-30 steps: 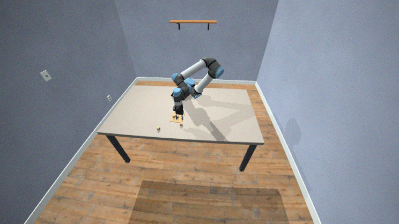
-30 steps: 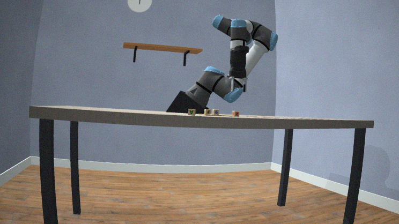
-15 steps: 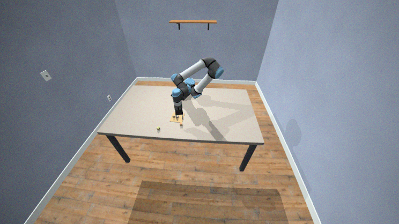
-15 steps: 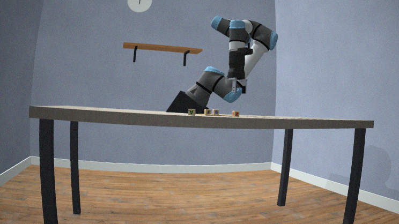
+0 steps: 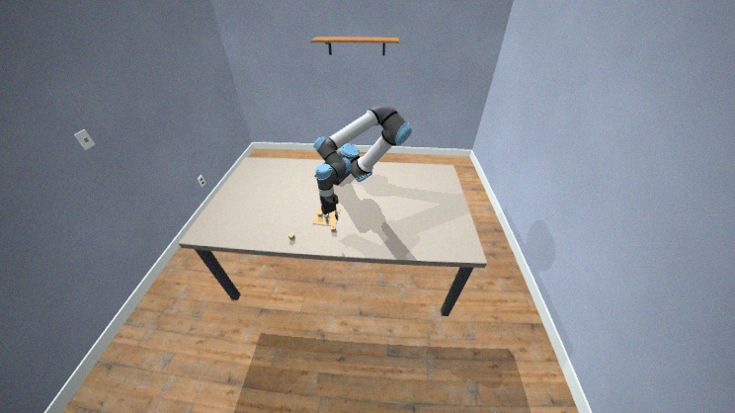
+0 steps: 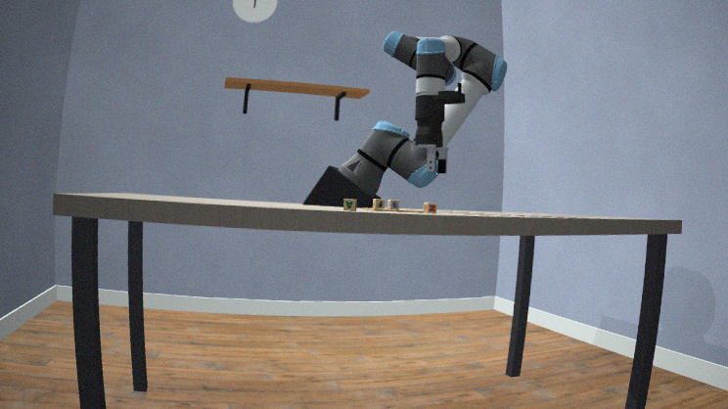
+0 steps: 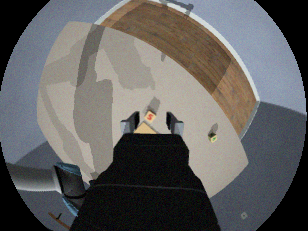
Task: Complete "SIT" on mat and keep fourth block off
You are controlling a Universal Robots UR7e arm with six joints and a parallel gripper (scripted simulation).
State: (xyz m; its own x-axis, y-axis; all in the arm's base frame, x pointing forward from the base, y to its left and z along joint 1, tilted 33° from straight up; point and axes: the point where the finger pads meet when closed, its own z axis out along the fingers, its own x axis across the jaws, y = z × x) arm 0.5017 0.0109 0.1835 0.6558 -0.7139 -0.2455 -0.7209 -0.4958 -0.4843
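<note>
The orange block is 20 mm behind my hand, 10 mm to the right of it and 110 mm below it. Round my hand: mat: 120 mm behind, 80 mm to the right, 120 mm below.
</note>
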